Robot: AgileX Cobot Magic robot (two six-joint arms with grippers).
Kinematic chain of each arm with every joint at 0, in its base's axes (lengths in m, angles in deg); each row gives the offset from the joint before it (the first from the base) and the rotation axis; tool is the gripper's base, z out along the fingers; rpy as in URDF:
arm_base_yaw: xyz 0 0 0.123 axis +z
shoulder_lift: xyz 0 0 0 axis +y
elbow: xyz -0.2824 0 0.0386 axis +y
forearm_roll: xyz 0.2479 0 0.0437 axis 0.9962 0 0.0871
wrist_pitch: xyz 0 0 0 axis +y
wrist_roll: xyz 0.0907 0 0.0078 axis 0.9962 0 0.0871
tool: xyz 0 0 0 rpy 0 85 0
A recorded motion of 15 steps. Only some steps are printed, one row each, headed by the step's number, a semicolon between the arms.
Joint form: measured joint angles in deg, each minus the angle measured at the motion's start. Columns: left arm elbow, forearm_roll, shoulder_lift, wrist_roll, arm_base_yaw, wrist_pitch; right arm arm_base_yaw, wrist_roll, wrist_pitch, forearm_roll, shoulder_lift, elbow.
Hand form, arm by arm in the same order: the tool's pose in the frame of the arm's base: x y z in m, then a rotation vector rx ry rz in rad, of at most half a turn. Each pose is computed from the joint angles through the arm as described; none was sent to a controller.
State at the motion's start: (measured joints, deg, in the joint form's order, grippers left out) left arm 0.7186 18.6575 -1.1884 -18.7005 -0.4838 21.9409; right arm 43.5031 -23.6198 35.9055 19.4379 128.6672 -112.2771
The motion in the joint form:
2: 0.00 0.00 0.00 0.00 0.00 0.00; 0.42 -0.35 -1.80 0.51 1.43 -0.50
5: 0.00 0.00 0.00 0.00 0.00 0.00; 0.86 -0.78 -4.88 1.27 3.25 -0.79
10: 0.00 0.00 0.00 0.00 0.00 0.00; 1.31 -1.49 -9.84 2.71 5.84 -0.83
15: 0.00 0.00 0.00 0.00 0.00 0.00; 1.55 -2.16 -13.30 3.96 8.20 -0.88
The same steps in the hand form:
2: 0.0516 0.0105 0.1773 -0.0971 1.8363 0.0883; 0.3656 0.3763 0.2190 -1.1222 2.1208 0.5337
5: 0.0516 0.0105 0.1773 -0.0971 1.8363 0.0883; 0.3682 0.3833 0.2072 -1.1025 2.1014 0.5393
10: 0.0516 0.0105 0.1773 -0.0971 1.8363 0.0883; 0.3725 0.3914 0.1889 -1.0627 2.0760 0.5461
15: 0.0516 0.0105 0.1773 -0.0971 1.8363 0.0883; 0.3760 0.3965 0.1708 -1.0355 2.0682 0.5473

